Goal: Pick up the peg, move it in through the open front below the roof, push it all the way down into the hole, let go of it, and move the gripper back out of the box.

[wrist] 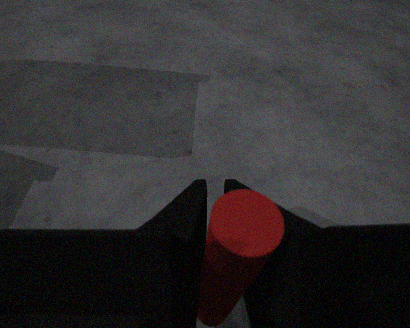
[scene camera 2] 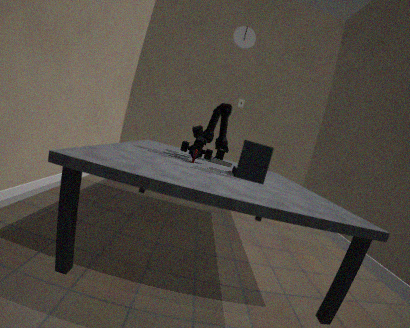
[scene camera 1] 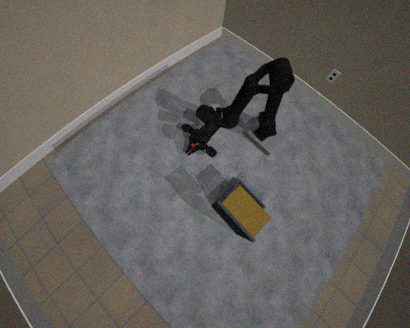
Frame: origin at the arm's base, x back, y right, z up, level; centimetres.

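Where they show: gripper, fingertip midpoint: (wrist: 214, 189) (scene camera 2: 194, 158) (scene camera 1: 186, 154); arm's base, origin of the base link: (scene camera 2: 218, 158) (scene camera 1: 261, 133).
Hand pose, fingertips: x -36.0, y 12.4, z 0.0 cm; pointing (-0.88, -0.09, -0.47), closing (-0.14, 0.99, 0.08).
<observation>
Things, the pixels of their top centre, and the offset from my fingertips. "spot": a spot on its surface instead. Level surfaces: height alone.
- red peg, middle of its top: (wrist: 254, 219) (scene camera 1: 192, 144) (scene camera 2: 196, 149) dx +3.8, dy +0.5, dz +4.7 cm
- yellow roof, middle of its top: (scene camera 1: 253, 203) (scene camera 2: 256, 143) dx +4.5, dy -31.6, dz +16.9 cm
- dark box, surface spot: (scene camera 2: 255, 162) spot: dx -3.9, dy -32.9, dz +6.9 cm
- grey table, its level: dz -3.3 cm
The red peg (scene camera 1: 193, 145) (scene camera 2: 194, 156) (wrist: 246, 223) is between the fingers of my gripper (scene camera 1: 190, 150) (wrist: 214, 189), which is shut on it. Its round top faces the wrist camera, and its lower end is at or close to the table top in the scene camera 2 view. The fingertips stand a small gap apart. The box has a yellow roof (scene camera 1: 245, 211) and dark grey walls. In the scene camera 2 view the dark box (scene camera 2: 255, 162) stands to the right of the gripper, apart from it. The hole is hidden under the roof.
The arm (scene camera 1: 282, 75) (scene camera 2: 225, 110) rises behind the gripper, with its base beside a thin grey strip (scene camera 1: 257, 143). The grey table (scene camera 1: 150, 225) (scene camera 2: 125, 165) carries the arm and box. Shadows of the arm and box lie on it.
</observation>
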